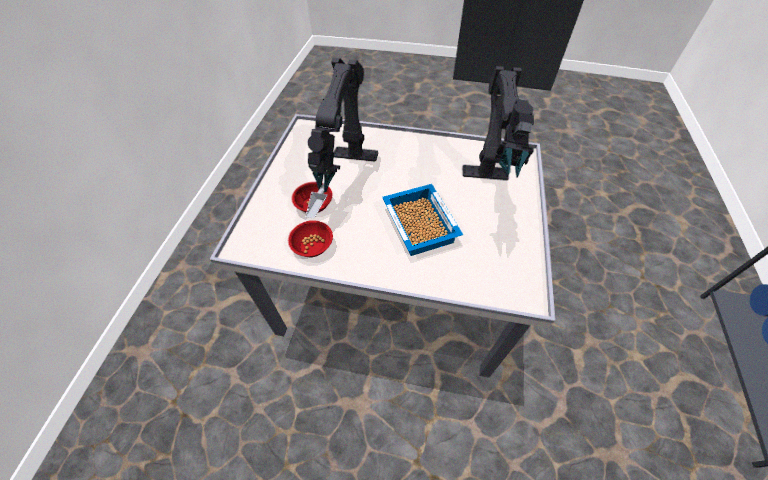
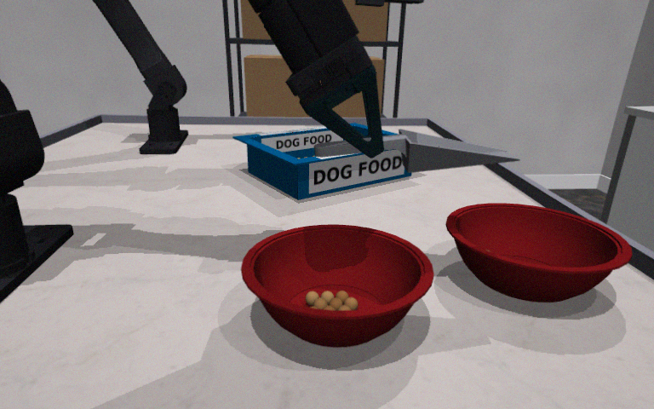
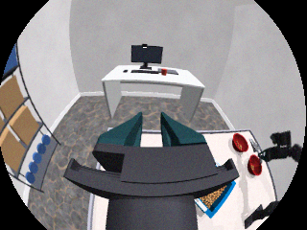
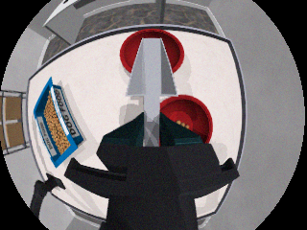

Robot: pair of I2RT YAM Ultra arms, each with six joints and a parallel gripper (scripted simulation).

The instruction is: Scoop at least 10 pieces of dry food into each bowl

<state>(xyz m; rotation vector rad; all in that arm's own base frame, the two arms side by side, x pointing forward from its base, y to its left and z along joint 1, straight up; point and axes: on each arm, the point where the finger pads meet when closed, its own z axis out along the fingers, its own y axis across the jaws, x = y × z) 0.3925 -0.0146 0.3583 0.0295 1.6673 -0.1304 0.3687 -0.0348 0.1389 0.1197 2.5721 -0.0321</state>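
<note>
My right gripper is now 4 cm short of the grey scoop and 1 cm above it. Round my right hand: blue dog food box 37 cm to the left, 9 cm below, 2 cm behind.
</note>
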